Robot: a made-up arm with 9 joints.
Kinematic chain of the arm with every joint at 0, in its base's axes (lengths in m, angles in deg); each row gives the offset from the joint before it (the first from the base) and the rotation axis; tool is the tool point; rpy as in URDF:
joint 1: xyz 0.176 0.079 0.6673 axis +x
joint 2: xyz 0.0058 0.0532 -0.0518 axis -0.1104 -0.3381 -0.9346
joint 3: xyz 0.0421 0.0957 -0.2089 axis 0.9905 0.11 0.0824
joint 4: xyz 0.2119 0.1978 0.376 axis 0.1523 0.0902 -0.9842
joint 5: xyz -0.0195 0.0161 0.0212 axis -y
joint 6: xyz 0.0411 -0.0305 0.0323 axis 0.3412 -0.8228 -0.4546
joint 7: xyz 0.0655 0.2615 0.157 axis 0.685 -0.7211 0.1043
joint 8: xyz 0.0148 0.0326 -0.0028 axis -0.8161 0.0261 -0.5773
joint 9: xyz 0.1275 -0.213 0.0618 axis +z
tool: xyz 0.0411 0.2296 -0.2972 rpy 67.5 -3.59 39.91
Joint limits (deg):
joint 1: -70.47..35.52
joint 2: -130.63..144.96
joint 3: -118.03..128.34
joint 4: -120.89..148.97
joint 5: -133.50..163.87
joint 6: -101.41..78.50
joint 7: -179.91..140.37
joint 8: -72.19..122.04
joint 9: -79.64..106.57
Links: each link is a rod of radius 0.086 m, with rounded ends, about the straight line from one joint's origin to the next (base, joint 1, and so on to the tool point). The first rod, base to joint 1, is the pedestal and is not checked.
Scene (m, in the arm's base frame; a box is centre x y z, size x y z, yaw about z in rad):
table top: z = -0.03
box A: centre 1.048 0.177 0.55 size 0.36 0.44 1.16 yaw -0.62
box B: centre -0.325 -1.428 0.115 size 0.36 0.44 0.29 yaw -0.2
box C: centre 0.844 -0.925 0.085 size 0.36 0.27 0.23 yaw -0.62
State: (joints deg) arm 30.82 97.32 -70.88 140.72 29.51 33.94 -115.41 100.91 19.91
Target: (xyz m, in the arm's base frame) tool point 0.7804 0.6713 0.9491
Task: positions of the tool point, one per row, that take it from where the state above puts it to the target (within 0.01 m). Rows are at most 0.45 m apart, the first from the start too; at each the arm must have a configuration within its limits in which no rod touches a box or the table.
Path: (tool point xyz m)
1: 0.9253 -0.3354 1.0141
2: 0.7346 -0.2879 1.1829
3: 0.4395 -0.1804 1.3106
4: 0.2964 -0.3268 1.2443
5: 0.2634 -0.3099 0.9483
6: 0.3306 -0.0676 0.6556
7: 0.4519 0.2458 0.5433
8: 0.2588 0.1613 0.6651
9: 0.1856 0.2829 0.8806
10: 0.3572 0.5354 1.0137
11: 0.7804 0.6713 0.9491

